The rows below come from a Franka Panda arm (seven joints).
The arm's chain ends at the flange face. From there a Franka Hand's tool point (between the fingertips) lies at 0.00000 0.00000 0.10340 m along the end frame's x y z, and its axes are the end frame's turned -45 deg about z.
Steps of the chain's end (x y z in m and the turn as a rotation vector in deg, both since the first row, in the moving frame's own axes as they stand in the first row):
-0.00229 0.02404 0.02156 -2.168 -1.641 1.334
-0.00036 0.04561 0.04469 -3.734 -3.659 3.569
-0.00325 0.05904 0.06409 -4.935 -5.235 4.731
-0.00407 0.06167 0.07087 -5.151 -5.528 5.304
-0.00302 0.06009 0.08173 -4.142 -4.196 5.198
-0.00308 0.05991 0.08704 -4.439 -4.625 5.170
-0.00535 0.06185 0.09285 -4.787 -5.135 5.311
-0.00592 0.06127 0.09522 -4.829 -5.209 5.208
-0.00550 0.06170 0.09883 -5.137 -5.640 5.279
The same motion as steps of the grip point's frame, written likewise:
-0.02348 0.01600 0.02144 -0.373 -2.693 1.334
-0.04192 0.03180 0.04426 -0.053 -5.228 3.569
-0.05696 0.03853 0.06328 0.212 -7.191 4.731
-0.06003 0.03962 0.06997 0.267 -7.551 5.304
-0.05523 0.03980 0.08118 0.038 -5.896 5.198
-0.05606 0.03943 0.08639 0.132 -6.409 5.170
-0.06011 0.03892 0.09208 0.246 -7.016 5.311
-0.06025 0.03807 0.09443 0.269 -7.098 5.208
-0.06118 0.03847 0.09792 0.356 -7.620 5.279

